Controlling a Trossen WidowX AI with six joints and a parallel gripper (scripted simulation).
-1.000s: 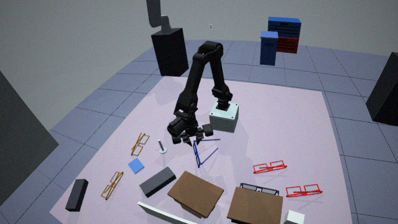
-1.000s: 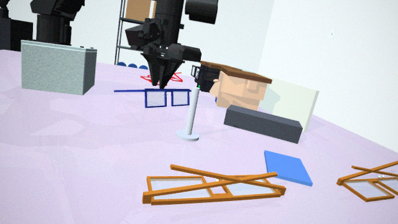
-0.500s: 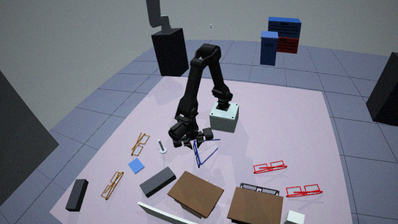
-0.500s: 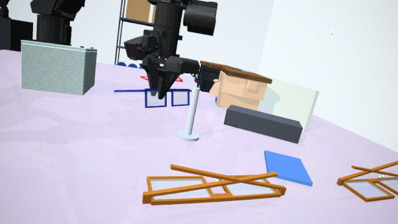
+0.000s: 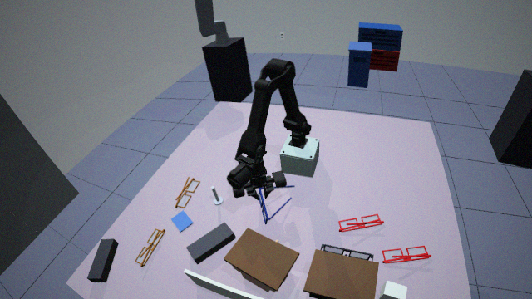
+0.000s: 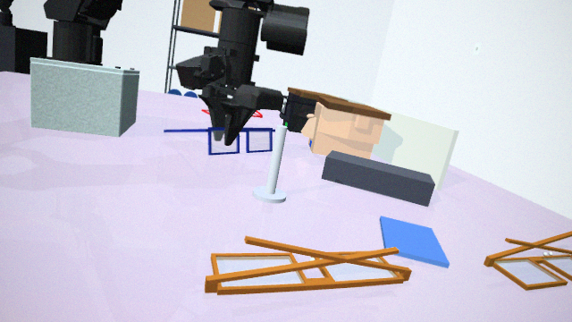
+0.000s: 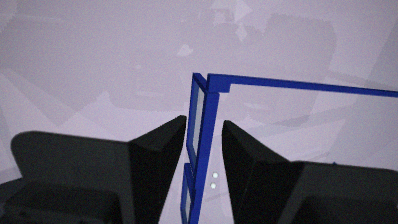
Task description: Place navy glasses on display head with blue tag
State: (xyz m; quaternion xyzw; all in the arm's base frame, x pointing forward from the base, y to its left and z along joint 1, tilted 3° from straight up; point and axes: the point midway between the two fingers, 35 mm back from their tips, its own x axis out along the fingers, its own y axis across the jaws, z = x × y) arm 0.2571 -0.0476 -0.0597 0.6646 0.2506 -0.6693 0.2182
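Now: the white post 70 mm ahead of my gripper tip, 160 mm to the right of it and 10 mm above it. From my gripper tip the other things lie so: white panel (340 mm ahead, 260 mm to the left, 40 mm above); blue tag (210 mm ahead, 240 mm to the right, 10 mm below); display head (220 mm ahead, 140 mm to the left, 40 mm above).
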